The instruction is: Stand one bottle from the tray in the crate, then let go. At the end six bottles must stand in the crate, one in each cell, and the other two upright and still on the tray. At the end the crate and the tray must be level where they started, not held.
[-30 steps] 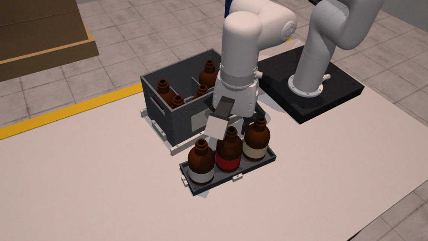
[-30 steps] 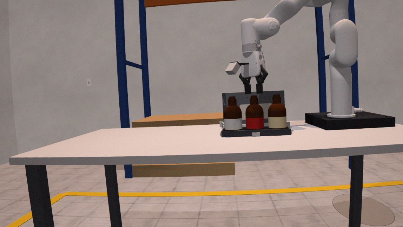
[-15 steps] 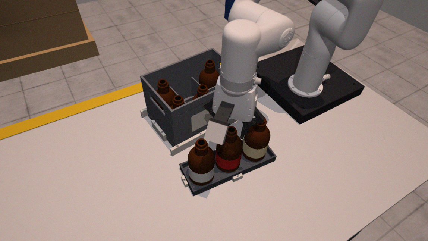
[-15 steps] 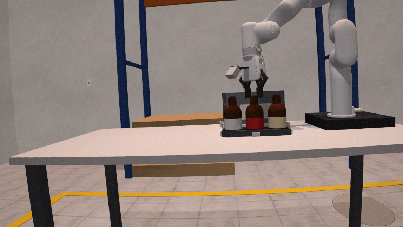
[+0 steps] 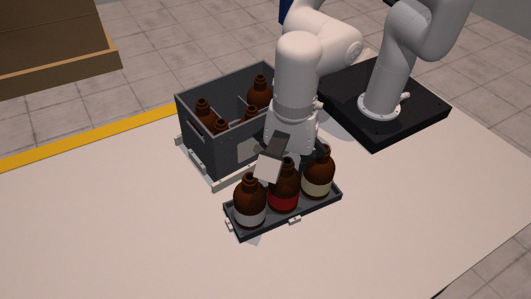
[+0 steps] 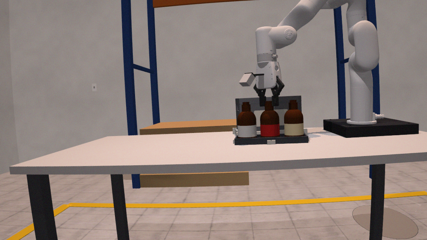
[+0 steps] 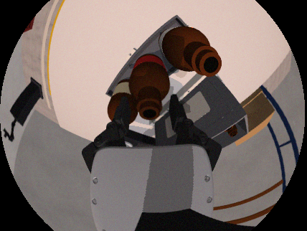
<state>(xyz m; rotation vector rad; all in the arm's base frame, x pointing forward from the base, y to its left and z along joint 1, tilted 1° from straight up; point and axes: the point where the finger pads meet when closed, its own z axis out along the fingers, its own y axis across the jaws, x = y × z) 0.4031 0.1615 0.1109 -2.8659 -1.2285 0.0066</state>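
My gripper is now 140 mm above the dark tray. From my hand the other things lie so: dark grey crate 10 mm ahead, 230 mm to the right, 70 mm below.
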